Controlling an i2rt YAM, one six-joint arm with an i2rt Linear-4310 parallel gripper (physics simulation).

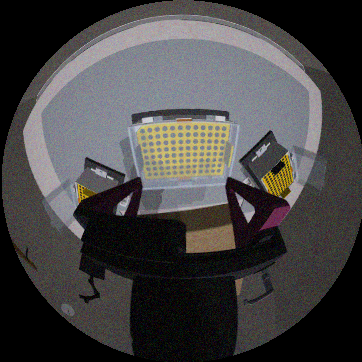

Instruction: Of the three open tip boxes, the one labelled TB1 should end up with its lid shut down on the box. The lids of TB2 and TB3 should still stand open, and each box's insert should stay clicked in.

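Places are measured from the arm's base along level axes (x ahead, y left, z up), in centimetres.
Pixels of known places: gripper, fingertip midpoint: [183, 181].
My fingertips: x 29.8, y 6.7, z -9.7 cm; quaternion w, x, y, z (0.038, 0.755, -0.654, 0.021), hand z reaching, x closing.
Note:
Behind a point stands the place of what it marks.
The middle tip box [180, 113] @(x 36.0, y 7.3, z -18.5 cm) has a yellow insert [182, 150] @(x 31.7, y 6.8, z -13.6 cm) seated inside. Its clear lid [200, 184] @(x 28.1, y 4.1, z -11.6 cm) lies over the insert, low over the box; whether it is fully shut cannot be told. The left box [107, 181] @(x 23.0, y 20.5, z -17.0 cm) and right box [257, 159] @(x 30.8, y -9.0, z -17.4 cm) have yellow inserts, and their clear lids [60, 200] @(x 23.0, y 30.6, z -9.7 cm) [312, 167] @(x 36.2, y -18.0, z -8.5 cm) stand open on the outer sides. The box labels are too blurred to read. My gripper [183, 181] @(x 29.8, y 6.7, z -9.7 cm) is open and empty, its fingertips apart at the near left and near right corners of the middle box's lid. The left finger hides part of the left box.
The boxes stand on a grey mat [175, 65] @(x 44.6, y 9.3, z -19.3 cm) with a pale table border [175, 30] @(x 54.4, y 10.8, z -19.6 cm) around it. A brown wooden surface [210, 230] @(x 14.0, y -2.1, z -12.4 cm) shows between the fingers. The left and right boxes stand close outside my fingers.

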